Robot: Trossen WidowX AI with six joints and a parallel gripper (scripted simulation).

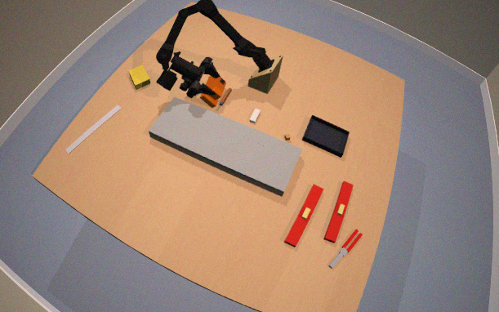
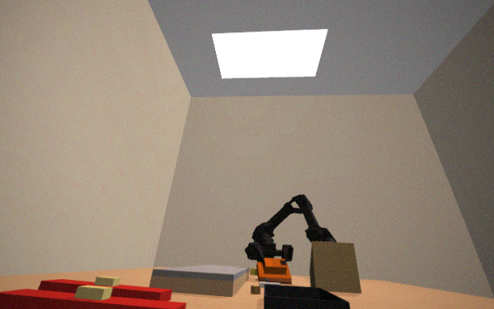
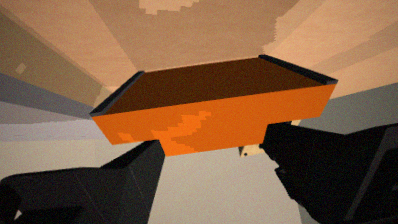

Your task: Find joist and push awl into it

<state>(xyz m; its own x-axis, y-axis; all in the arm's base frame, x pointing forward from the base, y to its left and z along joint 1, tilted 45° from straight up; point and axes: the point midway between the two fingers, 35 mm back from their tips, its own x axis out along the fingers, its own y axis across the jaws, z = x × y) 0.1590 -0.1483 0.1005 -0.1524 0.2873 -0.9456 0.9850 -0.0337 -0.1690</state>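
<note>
Right now my gripper tip is 1 cm past the orange stud finder and 1 cm above it. Also, from my gripper tip: white block 4 cm ahead, 17 cm to the left, 6 cm below; square indicator 3 cm behind, 1 cm to the left; awl 2 cm ahead, 3 cm to the left, 5 cm below.
</note>
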